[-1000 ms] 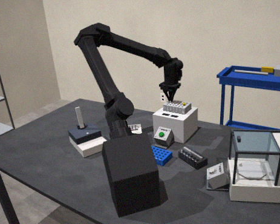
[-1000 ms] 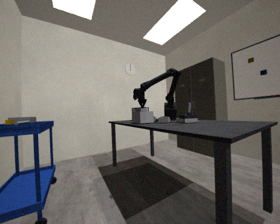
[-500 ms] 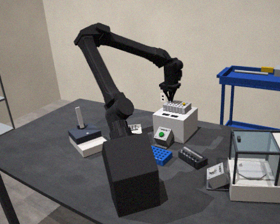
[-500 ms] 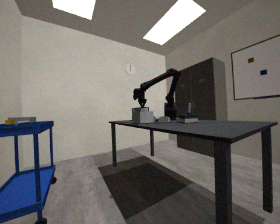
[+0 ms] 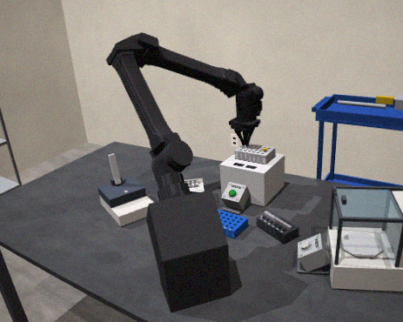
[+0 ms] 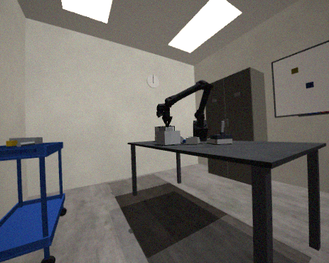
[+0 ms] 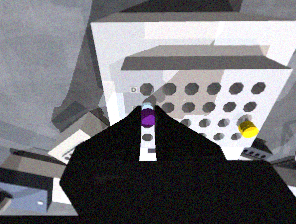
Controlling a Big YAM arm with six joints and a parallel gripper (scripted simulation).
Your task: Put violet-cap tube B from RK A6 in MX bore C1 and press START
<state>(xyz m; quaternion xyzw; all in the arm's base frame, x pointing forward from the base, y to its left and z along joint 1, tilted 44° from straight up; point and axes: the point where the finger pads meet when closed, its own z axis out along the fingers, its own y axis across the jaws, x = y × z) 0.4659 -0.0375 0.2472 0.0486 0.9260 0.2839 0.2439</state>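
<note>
Right now my hand is 2 cm above the tube B. Also, from my hand: blue rack RK 28 cm behind, 17 cm below, 9 cm to the right; then dry block DB 22 cm behind, 15 cm below, 11 cm to the left; then dark magnet block MG 25 cm to the right, 22 cm behind, 16 cm below.
</note>
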